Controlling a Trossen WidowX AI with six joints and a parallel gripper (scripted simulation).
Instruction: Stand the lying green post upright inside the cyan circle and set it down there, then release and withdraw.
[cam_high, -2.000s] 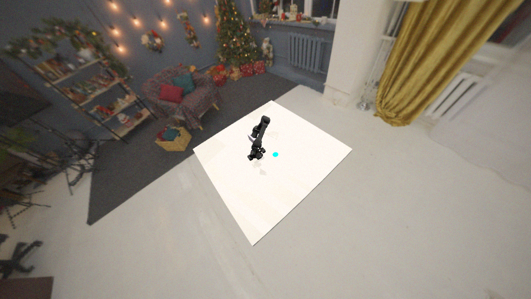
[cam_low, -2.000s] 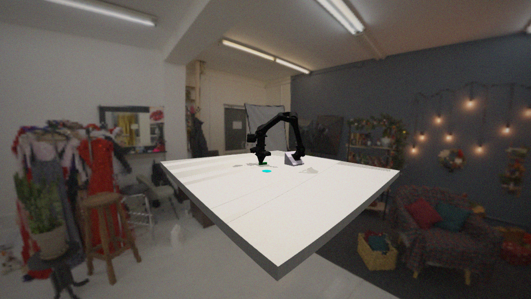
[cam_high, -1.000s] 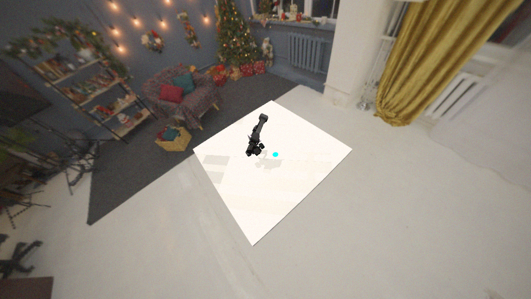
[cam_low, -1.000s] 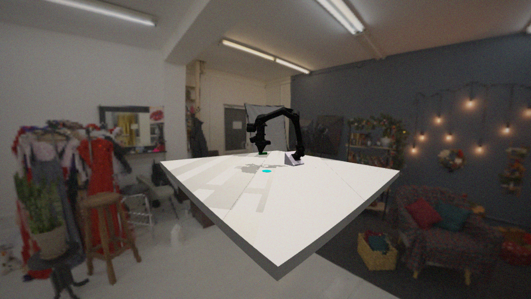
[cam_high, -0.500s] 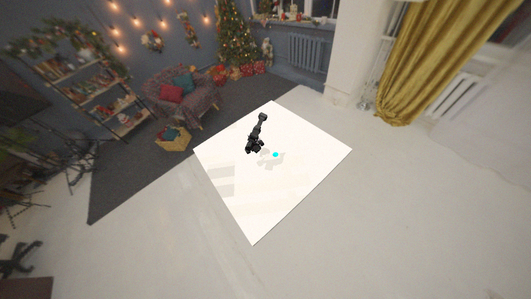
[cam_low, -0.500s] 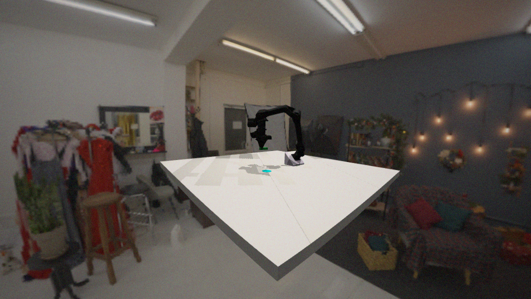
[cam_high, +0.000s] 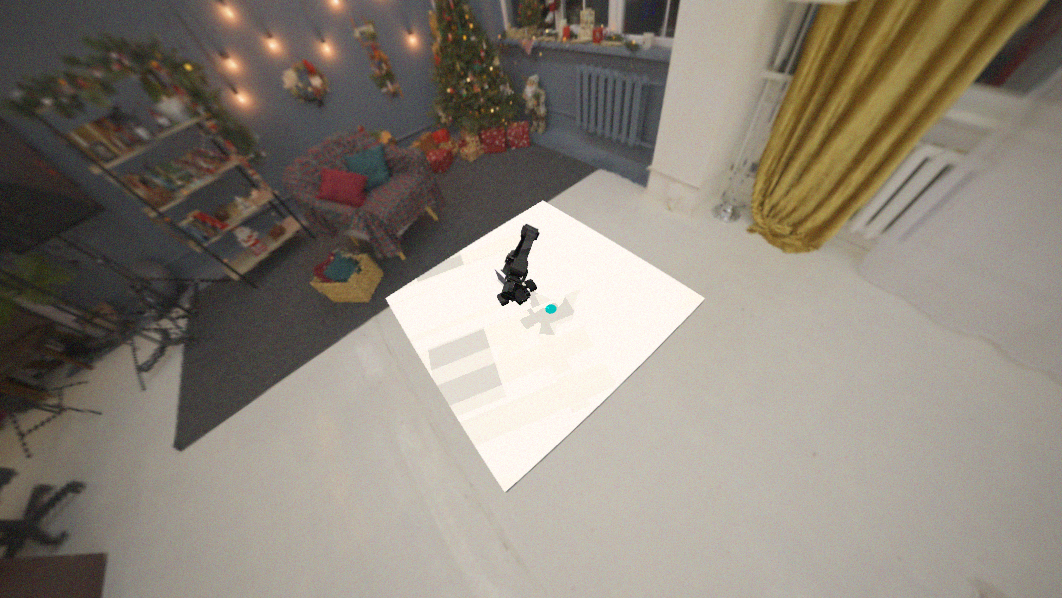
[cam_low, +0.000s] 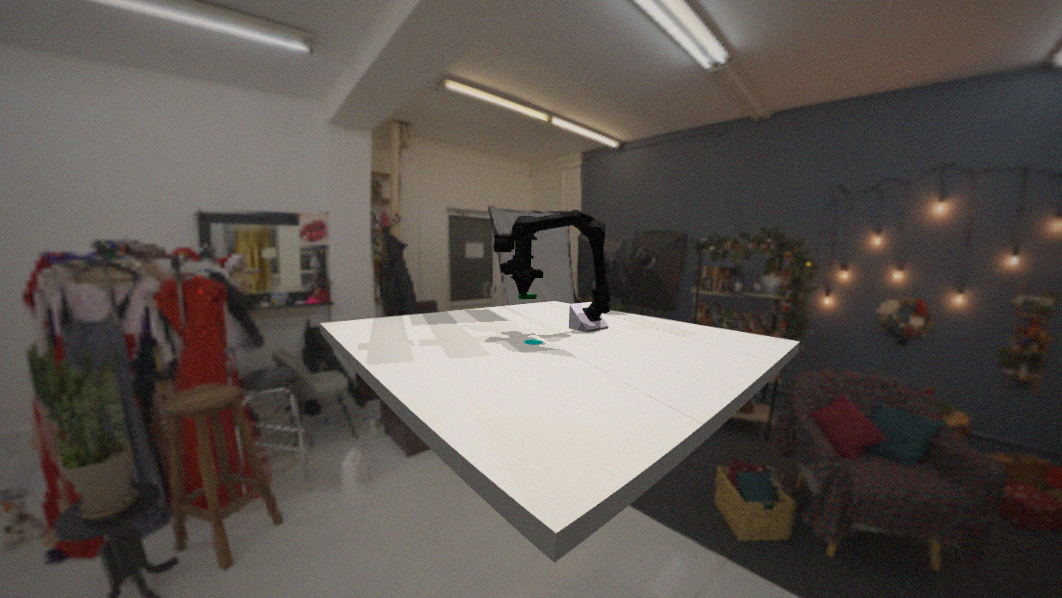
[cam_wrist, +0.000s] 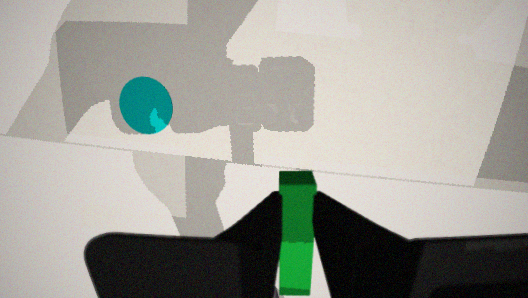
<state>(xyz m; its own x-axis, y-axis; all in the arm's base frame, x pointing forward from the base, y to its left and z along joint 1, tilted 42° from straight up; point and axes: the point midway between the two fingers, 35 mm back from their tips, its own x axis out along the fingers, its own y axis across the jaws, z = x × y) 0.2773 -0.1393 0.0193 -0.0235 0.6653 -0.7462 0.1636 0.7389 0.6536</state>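
Now: gripper tip 140 mm to the right of the cyan circle, 130 mm above it and 60 mm short of it. Round my gripper tip: green post: 20 mm behind.
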